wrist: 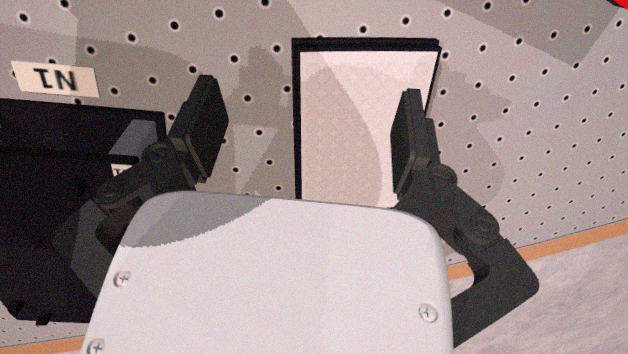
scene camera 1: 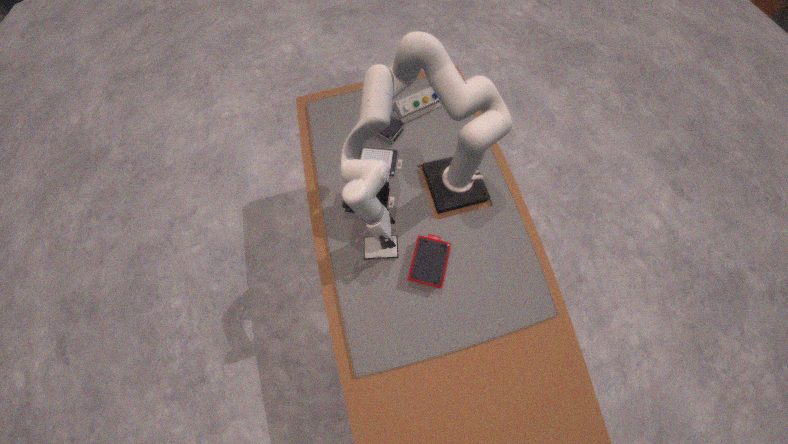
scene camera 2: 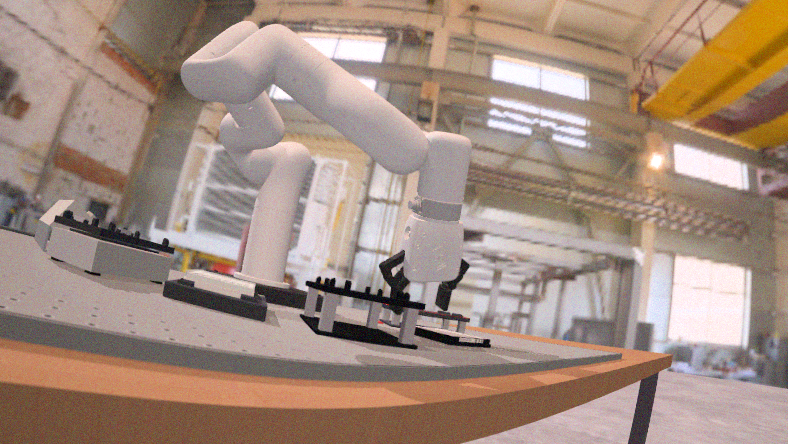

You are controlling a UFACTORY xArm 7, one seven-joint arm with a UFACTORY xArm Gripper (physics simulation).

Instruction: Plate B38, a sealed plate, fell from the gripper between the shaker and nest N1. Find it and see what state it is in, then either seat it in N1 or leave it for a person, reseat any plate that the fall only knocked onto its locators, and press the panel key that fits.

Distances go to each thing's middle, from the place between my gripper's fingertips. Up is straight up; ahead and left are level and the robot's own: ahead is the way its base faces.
Labels:
The plate B38 (scene camera 2: 444,336) is 40 mm ahead of my hand, 40 mm to the left of it and 40 mm below it.

